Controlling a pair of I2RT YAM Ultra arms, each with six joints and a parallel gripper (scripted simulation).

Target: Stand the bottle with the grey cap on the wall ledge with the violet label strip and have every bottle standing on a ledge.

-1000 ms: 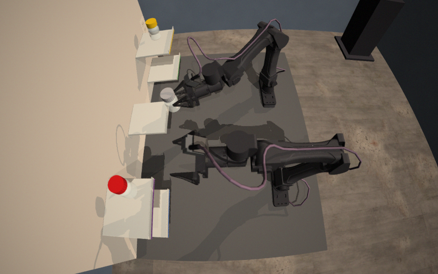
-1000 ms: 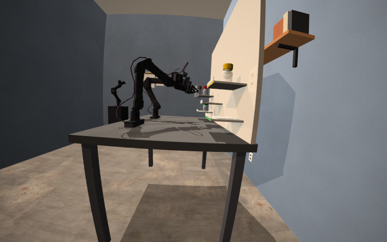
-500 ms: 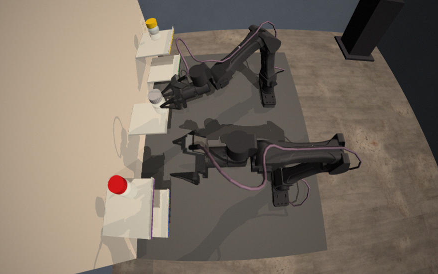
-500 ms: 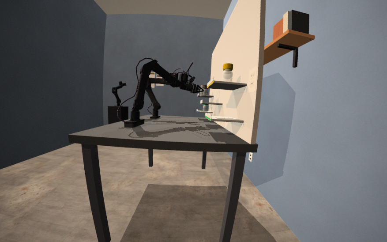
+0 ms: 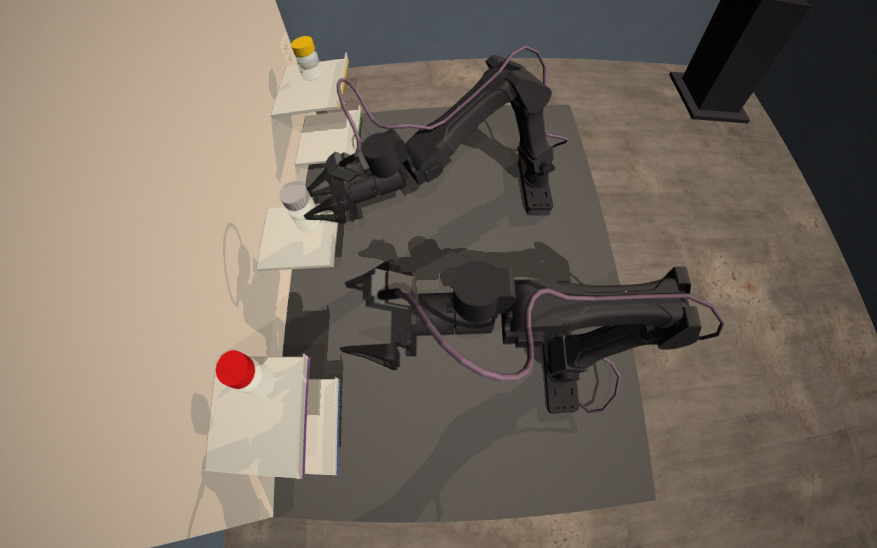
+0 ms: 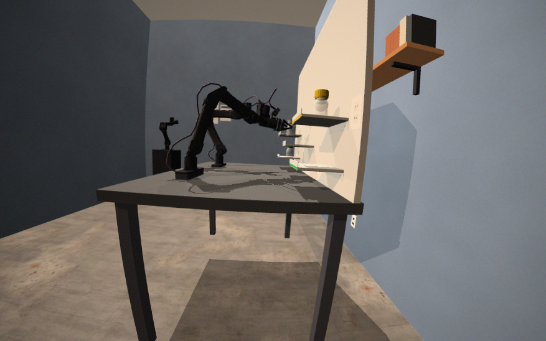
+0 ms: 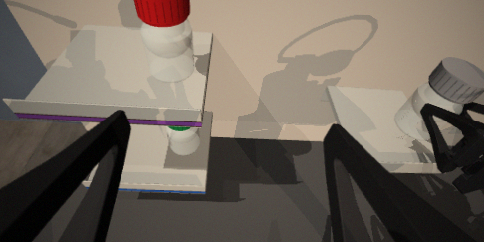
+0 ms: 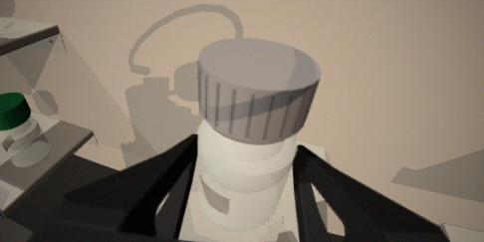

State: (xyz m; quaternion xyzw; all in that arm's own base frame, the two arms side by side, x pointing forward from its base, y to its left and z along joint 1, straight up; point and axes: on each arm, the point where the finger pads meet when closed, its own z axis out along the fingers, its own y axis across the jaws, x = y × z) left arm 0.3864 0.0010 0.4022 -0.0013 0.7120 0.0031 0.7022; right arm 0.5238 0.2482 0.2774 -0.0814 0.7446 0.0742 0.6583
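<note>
Right now the grey-cap bottle is 270 mm to the right of my left hand, 150 mm ahead of it and 110 mm below it. Round my left hand: red-cap bottle (180 mm ahead, 70 mm to the left, 70 mm below); violet strip (130 mm to the left, 120 mm below, 100 mm ahead); green-capped bottle (260 mm below, 190 mm ahead, 80 mm to the left).
</note>
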